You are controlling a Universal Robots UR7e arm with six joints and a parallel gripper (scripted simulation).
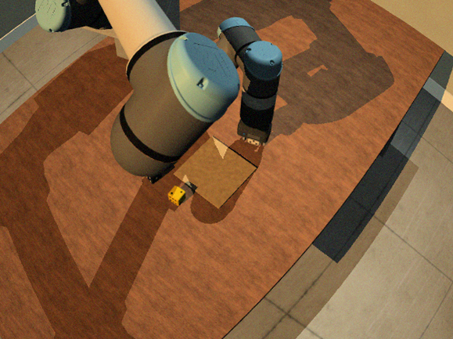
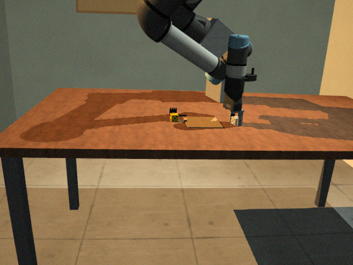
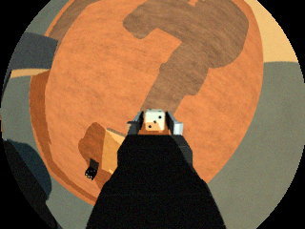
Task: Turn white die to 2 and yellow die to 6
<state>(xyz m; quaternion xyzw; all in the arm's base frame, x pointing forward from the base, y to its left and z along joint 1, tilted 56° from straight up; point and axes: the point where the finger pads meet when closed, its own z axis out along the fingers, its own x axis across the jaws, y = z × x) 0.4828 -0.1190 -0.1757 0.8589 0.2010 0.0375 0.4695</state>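
The white die lies right at my hand. Also, from my hand: yellow die (24 cm to the right, 4 cm behind); tan mat (13 cm to the right, 2 cm below, 2 cm behind); black die (24 cm to the right, 13 cm behind).
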